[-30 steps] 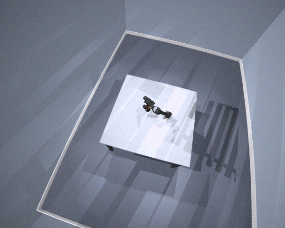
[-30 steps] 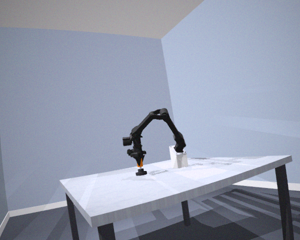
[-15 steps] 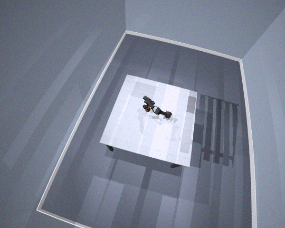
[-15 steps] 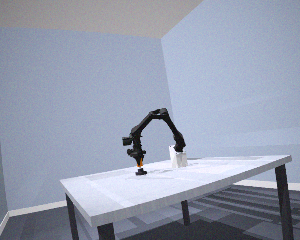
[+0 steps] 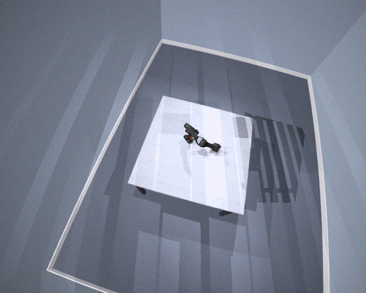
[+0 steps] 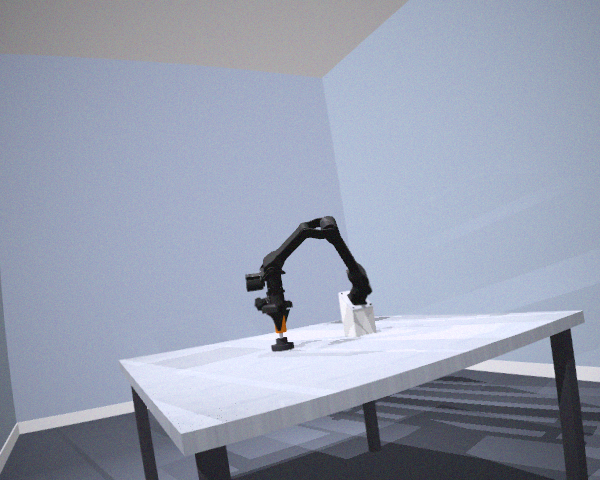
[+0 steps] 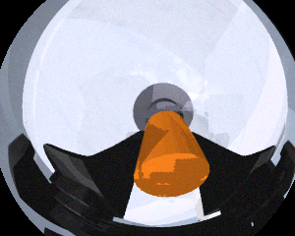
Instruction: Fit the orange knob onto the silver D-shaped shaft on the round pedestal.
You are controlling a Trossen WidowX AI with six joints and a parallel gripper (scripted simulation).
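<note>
Now: the orange knob 3 cm above my gripper tip. Round my gripper tip: pedestal: 4 cm below.
</note>
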